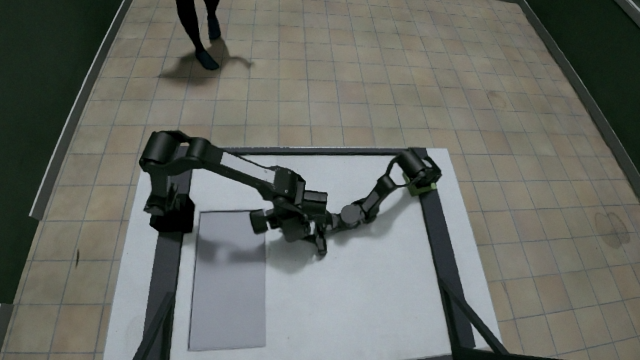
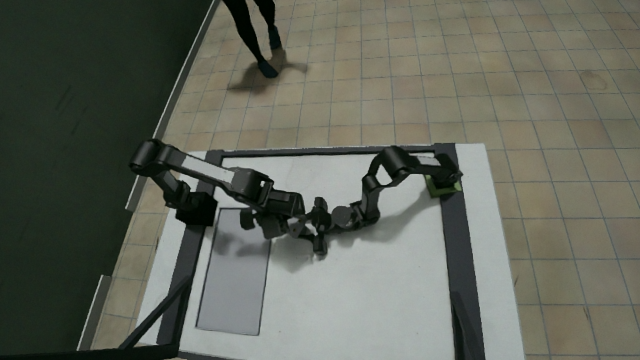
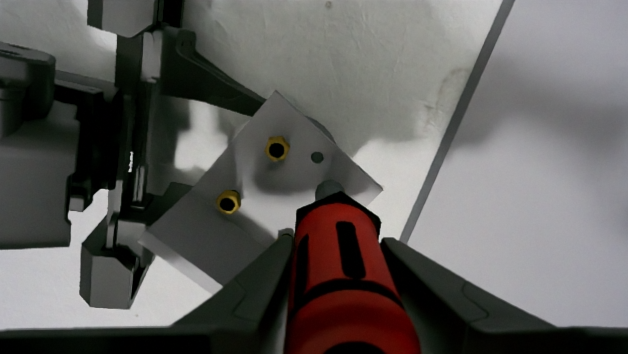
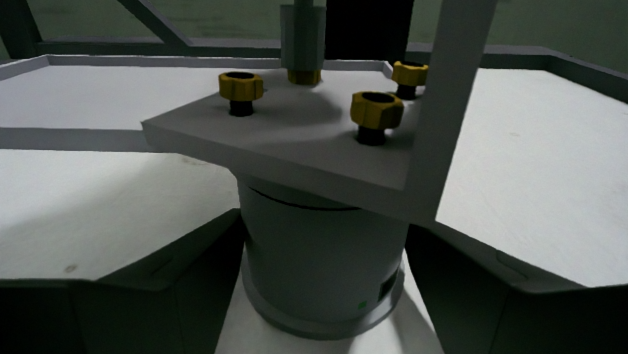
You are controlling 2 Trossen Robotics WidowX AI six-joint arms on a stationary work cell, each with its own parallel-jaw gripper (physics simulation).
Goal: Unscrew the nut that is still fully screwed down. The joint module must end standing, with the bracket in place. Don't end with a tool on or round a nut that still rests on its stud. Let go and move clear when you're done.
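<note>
The joint module (image 4: 320, 260) stands upright on the table. The grey bracket (image 4: 280, 132) (image 3: 200, 242) lies on its top. Three yellow nuts, left (image 4: 241, 87), front right (image 4: 376, 111) and back right (image 4: 410, 74), sit raised on black studs. A fourth nut (image 4: 304, 77) sits low on the plate, its top inside the socket of the red-handled nut driver (image 3: 345, 300) (image 4: 302, 37). My left gripper (image 3: 336, 249) is shut on the driver's handle, above the bracket. My right gripper (image 4: 325, 222) is shut on the joint module's side, below the bracket.
A shallow grey tray (image 1: 230, 305) (image 2: 232, 295) (image 3: 530, 250) (image 4: 75, 139) lies on the left of the white table, beside the module. Dark frame beams edge the table. A person's legs (image 1: 189, 25) (image 2: 245, 30) show beyond the far edge.
</note>
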